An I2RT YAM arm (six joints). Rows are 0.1 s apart.
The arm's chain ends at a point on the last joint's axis. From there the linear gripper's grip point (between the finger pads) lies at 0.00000 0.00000 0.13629 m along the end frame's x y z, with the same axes.
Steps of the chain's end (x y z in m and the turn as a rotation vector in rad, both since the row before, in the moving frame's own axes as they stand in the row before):
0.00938 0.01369 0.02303 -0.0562 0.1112 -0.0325
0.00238 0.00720 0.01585 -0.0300 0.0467 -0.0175
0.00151 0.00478 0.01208 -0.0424 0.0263 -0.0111
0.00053 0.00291 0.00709 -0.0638 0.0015 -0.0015
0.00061 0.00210 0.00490 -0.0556 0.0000 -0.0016
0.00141 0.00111 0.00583 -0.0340 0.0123 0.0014
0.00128 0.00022 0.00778 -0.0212 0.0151 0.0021
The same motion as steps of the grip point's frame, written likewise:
0.02462 0.02108 0.02197 -0.0562 0.1112 -0.0325
0.00878 0.01123 0.01564 -0.0300 0.0467 -0.0175
0.00512 0.01054 0.01191 -0.0424 0.0263 -0.0111
0.00074 0.01160 0.00681 -0.0638 0.0015 -0.0015
0.00062 0.00967 0.00469 -0.0556 0.0000 -0.0016
0.00308 0.00574 0.00574 -0.0340 0.0123 0.0014
0.00333 0.00311 0.00773 -0.0212 0.0151 0.0021

